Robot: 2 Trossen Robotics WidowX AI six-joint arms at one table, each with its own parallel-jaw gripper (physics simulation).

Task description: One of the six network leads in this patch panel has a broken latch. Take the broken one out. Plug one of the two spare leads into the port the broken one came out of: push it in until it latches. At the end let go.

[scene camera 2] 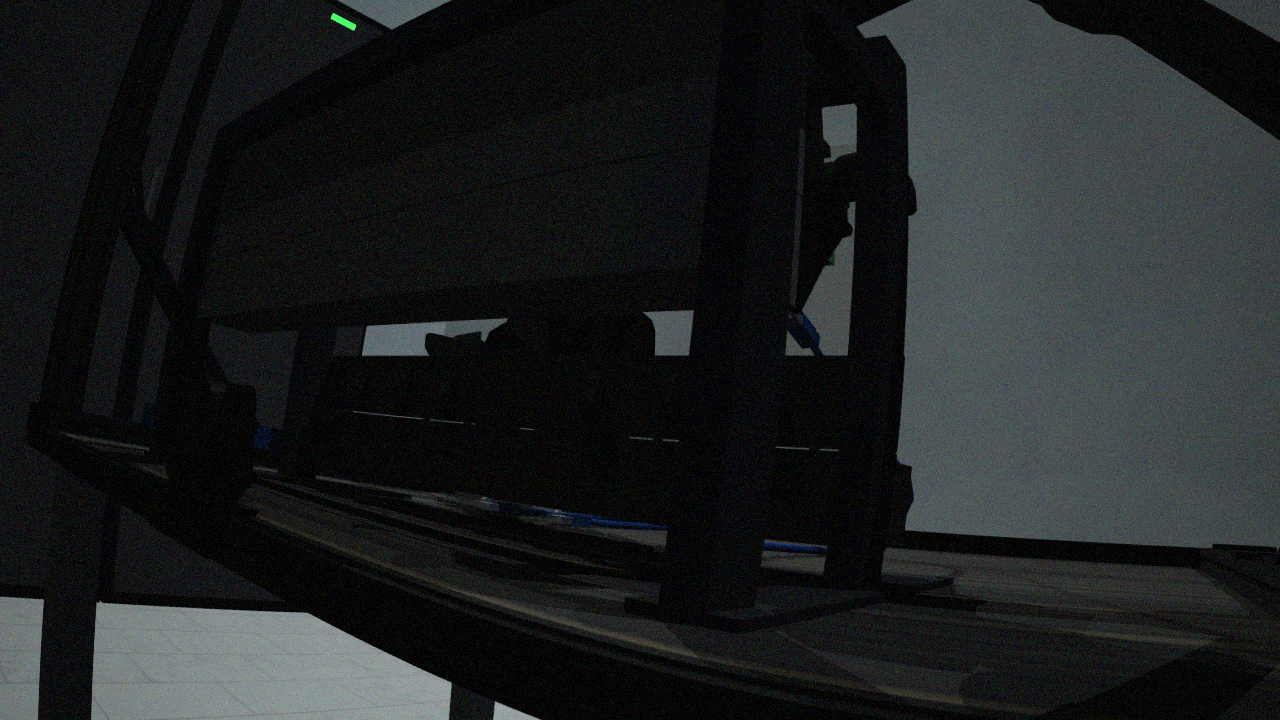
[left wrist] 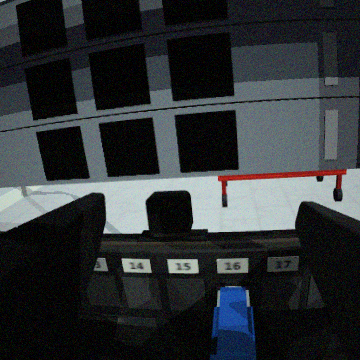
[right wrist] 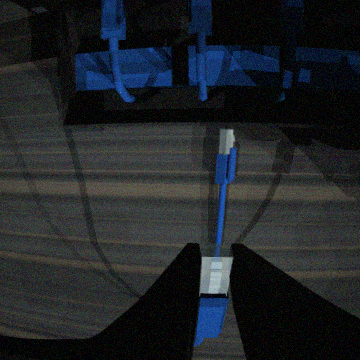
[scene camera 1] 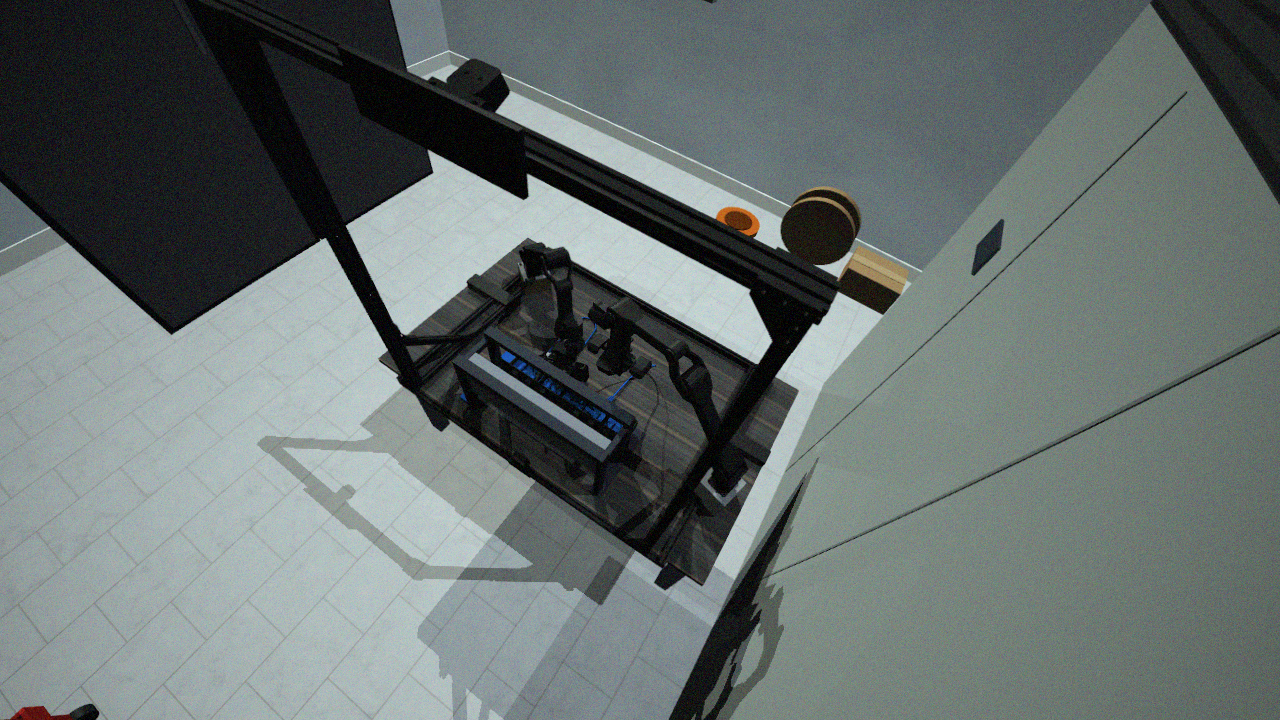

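Pixels of known places: left gripper, between the fingertips: (scene camera 2: 465, 332) (left wrist: 204, 210) (scene camera 1: 546, 385); right gripper, between the fingertips: (right wrist: 213, 254); left arm's base, origin of its link: (scene camera 1: 534, 269); right arm's base, origin of its link: (scene camera 1: 722, 481).
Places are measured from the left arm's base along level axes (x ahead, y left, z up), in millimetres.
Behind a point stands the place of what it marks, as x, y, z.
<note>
My right gripper (right wrist: 213, 254) @[573, 100, 96] is shut on a spare lead (right wrist: 215, 277) @[570, 103, 105] (scene camera 2: 805, 331) @[567, 121, 88], with its clear plug between the fingertips and its blue boot behind. Another blue lead with a clear plug (right wrist: 221, 167) @[571, 92, -55] lies on the table beyond it. My left gripper (left wrist: 204, 210) @[519, -102, 55] is open at the patch panel (right wrist: 150, 114) (scene camera 1: 537, 400). A blue lead (left wrist: 234, 322) @[499, -90, 26] in the port under label 16 shows between its spread fingers, low in the left wrist view. Several blue leads stand in the panel, such as one lead (right wrist: 114, 22) @[681, 48, 26] at the upper left. Which latch is broken cannot be told.
A panel post (scene camera 2: 733, 358) @[846, -55, 7] stands upright in front of the right arm's side. A dark gantry frame (scene camera 1: 366, 286) @[335, -464, 400] rises around the table. A blue piece (scene camera 2: 262, 437) @[393, -251, -38] shows low at the left behind the panel. A red cart (left wrist: 280, 175) stands on the floor beyond.
</note>
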